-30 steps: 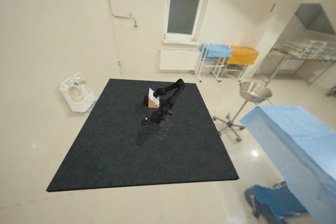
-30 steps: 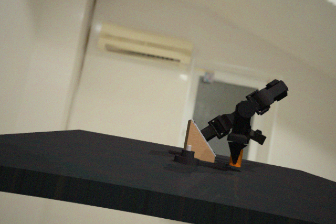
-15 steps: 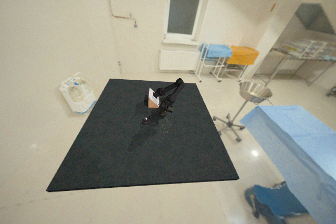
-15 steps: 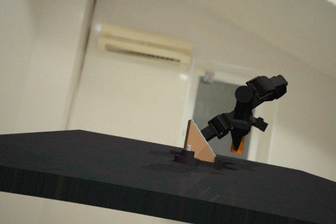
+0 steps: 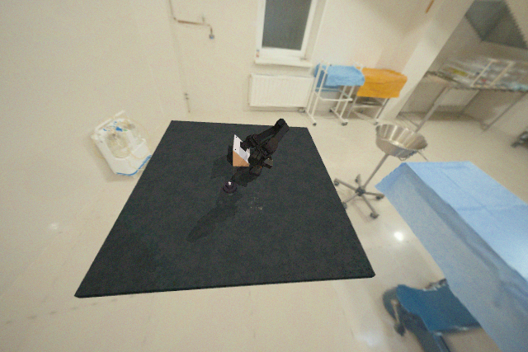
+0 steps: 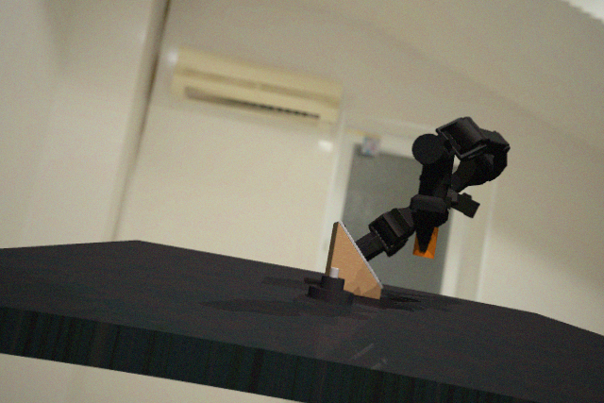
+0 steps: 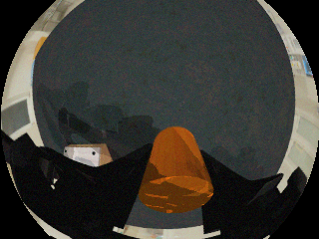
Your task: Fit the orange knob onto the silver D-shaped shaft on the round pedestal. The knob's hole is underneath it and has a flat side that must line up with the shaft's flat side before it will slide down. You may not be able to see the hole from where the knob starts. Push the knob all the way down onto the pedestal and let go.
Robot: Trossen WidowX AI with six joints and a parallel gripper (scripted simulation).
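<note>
Right now the round black pedestal is 3 cm ahead of my gripper tip, 17 cm to the right of it and 9 cm below it. The rest, counted from my gripper tip: orange knob (3 cm above).
</note>
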